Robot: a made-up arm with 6 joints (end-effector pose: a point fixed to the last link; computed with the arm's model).
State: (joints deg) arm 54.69 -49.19 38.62 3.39 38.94 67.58
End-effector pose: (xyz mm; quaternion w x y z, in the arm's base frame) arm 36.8 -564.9 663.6 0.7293 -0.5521 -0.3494 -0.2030
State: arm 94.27 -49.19 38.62 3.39 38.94 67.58
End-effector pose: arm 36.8 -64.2 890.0 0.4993 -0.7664 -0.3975 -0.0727
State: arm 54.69 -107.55 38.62 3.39 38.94 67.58
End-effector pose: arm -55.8 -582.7 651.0 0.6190 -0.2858 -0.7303 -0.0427
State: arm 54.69 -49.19 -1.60 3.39 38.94 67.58
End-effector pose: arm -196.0 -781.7 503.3 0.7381 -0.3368 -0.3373 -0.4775
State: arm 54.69 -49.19 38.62 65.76 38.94 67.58
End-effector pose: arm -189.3 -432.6 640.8 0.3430 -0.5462 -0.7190 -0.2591
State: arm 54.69 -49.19 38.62 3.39 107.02 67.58
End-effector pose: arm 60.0 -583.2 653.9 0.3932 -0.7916 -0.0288 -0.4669
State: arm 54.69 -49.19 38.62 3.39 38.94 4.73
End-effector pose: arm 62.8 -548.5 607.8 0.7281 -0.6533 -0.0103 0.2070
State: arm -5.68 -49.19 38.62 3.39 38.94 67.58
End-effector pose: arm 36.8 -785.8 -122.0 0.9080 -0.1106 -0.2000 -0.3511
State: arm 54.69 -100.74 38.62 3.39 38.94 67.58
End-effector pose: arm -46.8 -576.8 655.3 0.6409 -0.3222 -0.6939 -0.0628
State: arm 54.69 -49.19 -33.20 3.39 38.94 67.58
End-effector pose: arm -343.5 -823.5 266.7 0.6815 -0.1374 -0.2987 -0.6538
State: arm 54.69 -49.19 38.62 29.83 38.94 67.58
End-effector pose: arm -57.8 -502.6 689.2 0.5859 -0.5701 -0.5257 -0.2353
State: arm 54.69 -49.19 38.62 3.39 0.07 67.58
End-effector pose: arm 20.2 -570.5 669.9 0.8132 -0.3221 -0.4845 -0.0139
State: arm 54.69 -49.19 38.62 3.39 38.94 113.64
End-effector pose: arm -8.4 -579.5 670.1 0.5918 -0.3714 -0.5376 -0.4721
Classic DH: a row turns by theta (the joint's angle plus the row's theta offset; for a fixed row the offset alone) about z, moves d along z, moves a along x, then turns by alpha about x. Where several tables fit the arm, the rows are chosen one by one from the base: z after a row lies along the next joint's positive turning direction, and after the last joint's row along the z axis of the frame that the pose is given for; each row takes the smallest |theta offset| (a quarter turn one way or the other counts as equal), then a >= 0, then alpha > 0; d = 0 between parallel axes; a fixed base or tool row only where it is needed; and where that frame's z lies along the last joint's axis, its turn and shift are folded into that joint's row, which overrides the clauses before.
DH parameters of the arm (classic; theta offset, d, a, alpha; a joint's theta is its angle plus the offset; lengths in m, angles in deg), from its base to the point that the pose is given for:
base (fixed): -90 0.081 0 90
joint 1: -90 -0.01 0.218 90
joint 2: 90 -0.313 0.082 -90
joint 3: 90 0.057 0.235 90
joint 4: -90 0.196 0.045 90
joint 5: 90 -0.192 0.002 90
joint 6: 11.31 0 -0.0612 180
tool (fixed): -168.69 0.026 0 0

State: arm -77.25 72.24 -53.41 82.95 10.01 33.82
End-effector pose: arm 160.1 -329.6 -218.5 0.7616 -0.4723 0.3876 0.2162
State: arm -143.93 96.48 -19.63 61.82 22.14 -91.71
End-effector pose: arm 211.0 377.0 -340.4 0.1662 -0.1722 0.0927 -0.9665
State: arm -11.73 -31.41 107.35 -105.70 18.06 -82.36
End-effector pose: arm 159.1 -374.1 -204.3 0.1544 -0.5492 -0.2208 -0.7911
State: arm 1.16 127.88 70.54 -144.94 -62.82 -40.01
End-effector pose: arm 0.0 -536.8 -62.5 0.1903 0.2967 0.5182 -0.7792
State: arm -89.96 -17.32 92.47 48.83 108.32 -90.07
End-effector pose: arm 256.6 20.2 -390.4 0.5415 0.0663 0.1278 0.8283
